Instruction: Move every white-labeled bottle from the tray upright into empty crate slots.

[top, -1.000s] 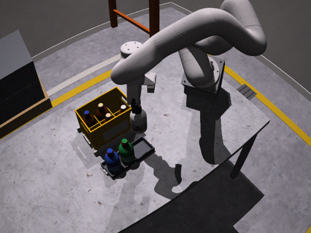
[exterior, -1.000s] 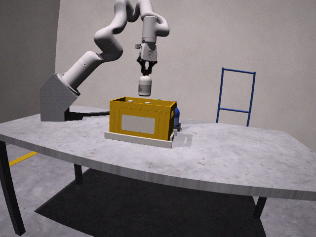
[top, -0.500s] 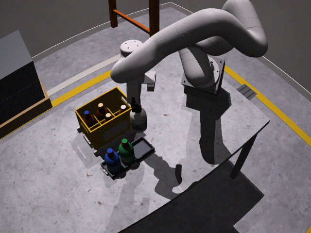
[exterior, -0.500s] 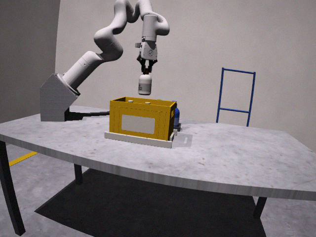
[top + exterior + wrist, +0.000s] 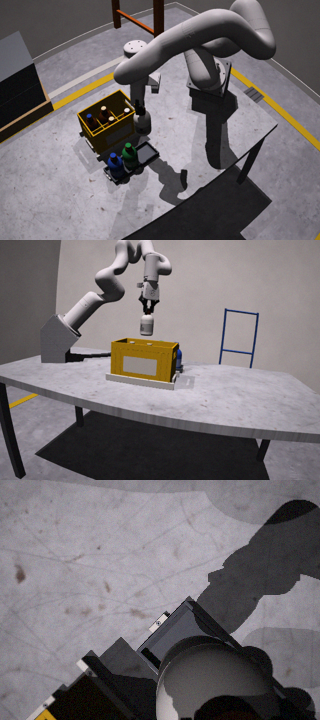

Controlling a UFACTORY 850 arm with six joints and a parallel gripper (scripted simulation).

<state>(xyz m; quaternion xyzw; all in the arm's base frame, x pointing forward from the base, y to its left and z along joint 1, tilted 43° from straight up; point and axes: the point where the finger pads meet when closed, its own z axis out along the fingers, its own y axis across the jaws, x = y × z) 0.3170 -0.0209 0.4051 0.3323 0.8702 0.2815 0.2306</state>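
The white-labeled bottle lies 70 mm below my hand. Also, from my hand: crate (250 mm below, 200 mm to the right, 90 mm ahead); then green bottle (250 mm below, 80 mm ahead, 20 mm to the left); then blue bottle (250 mm below, 170 mm ahead, 40 mm to the left).
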